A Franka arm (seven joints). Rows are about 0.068 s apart.
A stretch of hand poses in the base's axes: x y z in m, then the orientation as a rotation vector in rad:
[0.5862 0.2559 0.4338 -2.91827 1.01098 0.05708]
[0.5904 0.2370 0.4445 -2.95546 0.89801 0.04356]
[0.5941 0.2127 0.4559 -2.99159 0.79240 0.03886]
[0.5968 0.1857 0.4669 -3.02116 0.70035 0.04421]
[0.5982 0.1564 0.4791 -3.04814 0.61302 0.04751]
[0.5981 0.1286 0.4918 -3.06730 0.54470 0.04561]
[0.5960 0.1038 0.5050 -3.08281 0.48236 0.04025]
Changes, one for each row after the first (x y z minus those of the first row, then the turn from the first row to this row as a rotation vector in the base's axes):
[0.0042 -0.0189 0.0107 -0.00236 -0.01056 0.07672]
[0.0079 -0.0432 0.0221 -0.00811 -0.01378 0.14880]
[0.0106 -0.0702 0.0331 -0.01252 -0.01029 0.21124]
[0.0120 -0.0995 0.0453 -0.01866 -0.00749 0.27006]
[0.0119 -0.1273 0.0580 -0.02427 -0.00805 0.31556]
[0.0098 -0.1521 0.0712 -0.02958 -0.01093 0.35664]

